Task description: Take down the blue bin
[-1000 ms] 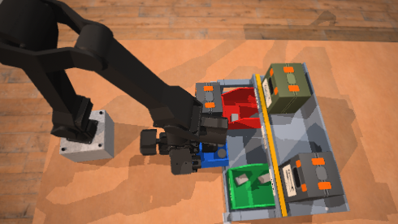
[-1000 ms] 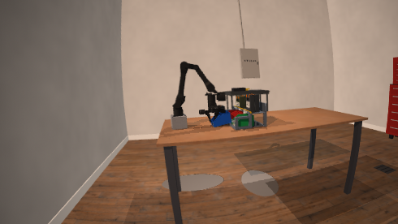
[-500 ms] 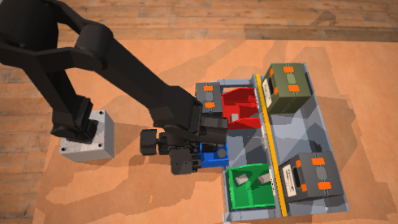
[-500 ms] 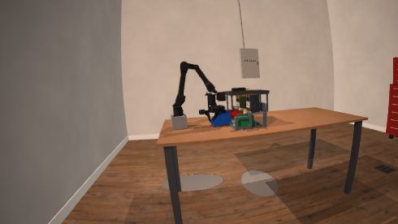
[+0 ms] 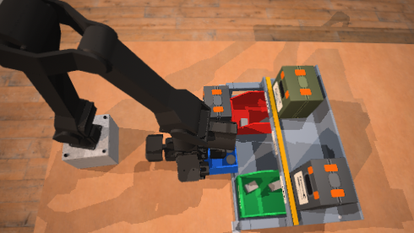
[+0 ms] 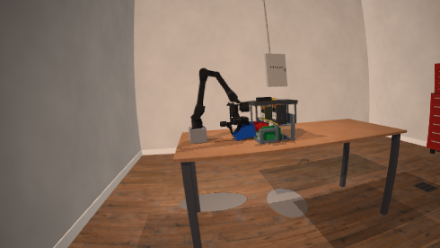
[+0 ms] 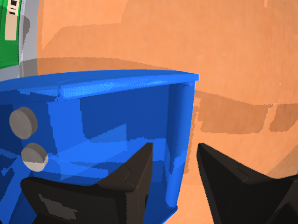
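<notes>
My gripper is now 6 cm short of the blue open bin, 1 cm to the right of it and 1 cm above it. The rest, counted from my hand: red bin (17 cm ahead, 15 cm to the left, 1 cm below); then green bin (21 cm ahead, 7 cm to the right, 1 cm below); then yellow rail (22 cm ahead, 4 cm to the left, 5 cm above).
</notes>
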